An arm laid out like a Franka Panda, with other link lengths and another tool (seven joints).
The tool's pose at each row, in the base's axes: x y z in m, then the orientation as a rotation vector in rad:
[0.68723, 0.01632, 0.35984, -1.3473, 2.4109, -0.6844]
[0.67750, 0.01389, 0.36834, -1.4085, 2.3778, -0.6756]
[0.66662, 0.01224, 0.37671, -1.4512, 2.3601, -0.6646]
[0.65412, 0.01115, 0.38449, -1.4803, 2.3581, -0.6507]
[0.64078, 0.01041, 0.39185, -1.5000, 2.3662, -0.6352]
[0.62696, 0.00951, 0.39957, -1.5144, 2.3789, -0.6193]
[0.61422, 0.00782, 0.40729, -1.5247, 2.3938, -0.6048]
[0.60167, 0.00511, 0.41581, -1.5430, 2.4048, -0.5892]
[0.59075, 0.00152, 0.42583, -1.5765, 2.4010, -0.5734]
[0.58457, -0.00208, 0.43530, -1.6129, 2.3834, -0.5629]
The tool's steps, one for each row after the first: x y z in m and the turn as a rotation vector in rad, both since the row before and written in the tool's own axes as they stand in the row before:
[0.00691, 0.00130, -0.01111, -0.0058, -0.0166, -0.0455]
[0.00652, 0.00291, -0.01184, -0.0096, -0.0094, -0.0303]
[0.00655, 0.00498, -0.01226, -0.0151, -0.0022, -0.0179]
[0.00648, 0.00627, -0.01230, -0.0182, 0.0023, -0.0095]
[0.00680, 0.00670, -0.01266, -0.0190, 0.0042, -0.0050]
[0.00707, 0.00582, -0.01187, -0.0182, 0.0056, -0.0021]
[0.00798, 0.00515, -0.01213, -0.0192, 0.0045, -0.0080]
[0.00814, 0.00312, -0.01251, -0.0165, -0.0016, -0.0210]
[0.00613, -0.00021, -0.01016, -0.0078, -0.0073, -0.0264]

